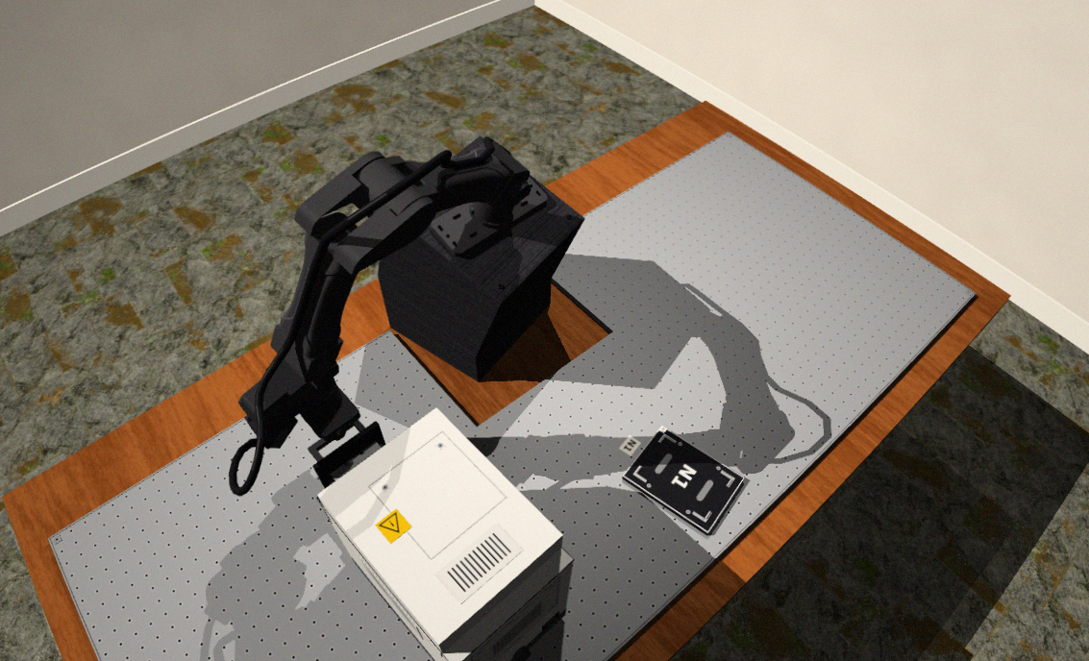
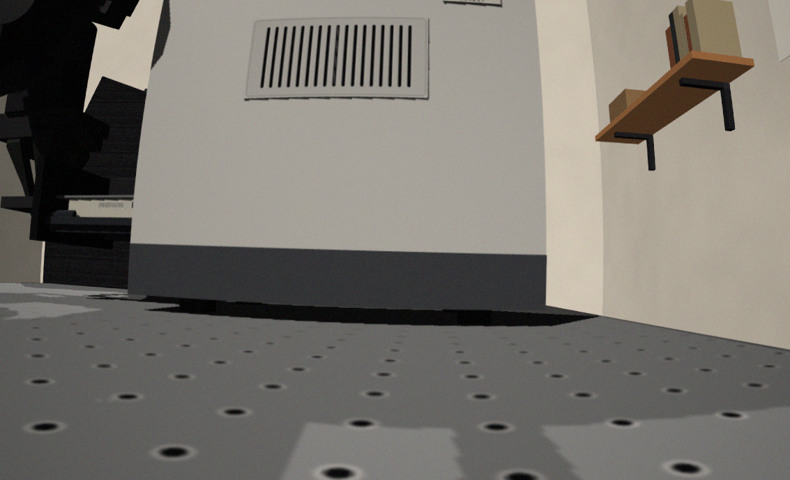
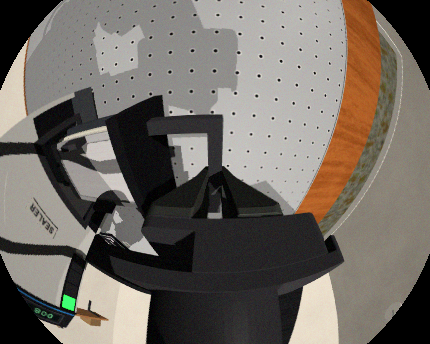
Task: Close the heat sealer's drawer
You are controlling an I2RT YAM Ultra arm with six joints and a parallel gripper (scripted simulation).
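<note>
My gripper is now 11 cm short of the sealer drawer, 1 cm to the left of it and 1 cm above it.
</note>
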